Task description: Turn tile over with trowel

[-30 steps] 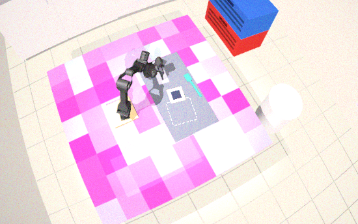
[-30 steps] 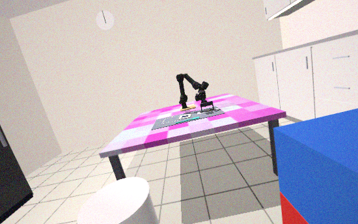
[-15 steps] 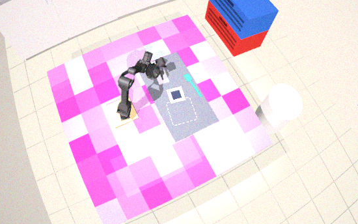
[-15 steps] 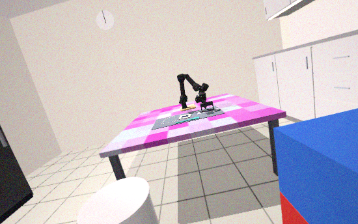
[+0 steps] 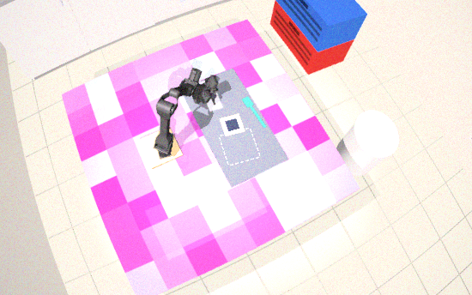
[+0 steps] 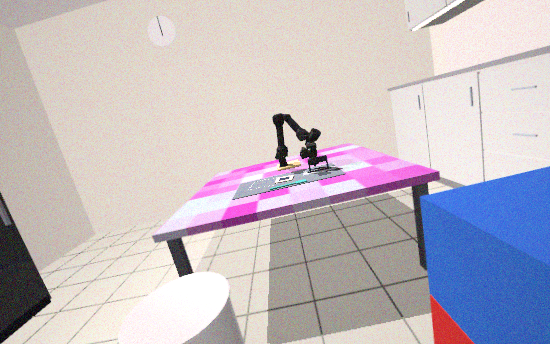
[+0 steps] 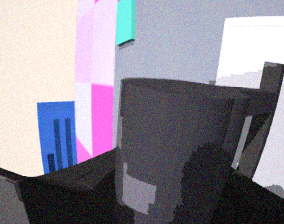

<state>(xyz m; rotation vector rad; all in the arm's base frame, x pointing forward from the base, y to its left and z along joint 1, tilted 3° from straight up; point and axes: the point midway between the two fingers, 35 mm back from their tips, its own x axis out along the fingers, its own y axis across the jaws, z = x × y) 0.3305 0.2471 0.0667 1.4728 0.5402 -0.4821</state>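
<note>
Right now my gripper tip is 20 cm to the left of the white tile, 5 cm above it and 3 cm short of it. Also, from my gripper tip: teal trowel 17 cm ahead, 14 cm to the right, 5 cm below.
</note>
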